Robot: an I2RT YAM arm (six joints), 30 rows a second.
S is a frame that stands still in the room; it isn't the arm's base.
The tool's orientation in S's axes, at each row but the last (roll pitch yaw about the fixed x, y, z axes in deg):
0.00 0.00 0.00
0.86 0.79 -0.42
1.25 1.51 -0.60
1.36 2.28 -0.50
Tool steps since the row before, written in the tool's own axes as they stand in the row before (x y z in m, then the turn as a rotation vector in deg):
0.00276 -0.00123 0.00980 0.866 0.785 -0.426
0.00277 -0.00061 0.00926 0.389 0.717 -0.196
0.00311 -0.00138 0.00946 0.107 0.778 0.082
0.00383 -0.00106 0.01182 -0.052 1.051 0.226
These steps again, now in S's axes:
0.00276 -0.00123 0.00980 0.866 0.785 -0.426
0.00289 -0.00077 0.00921 0.392 0.717 -0.191
0.00334 -0.00162 0.00934 0.118 0.775 0.096
0.00428 -0.00138 0.01163 -0.033 1.046 0.253

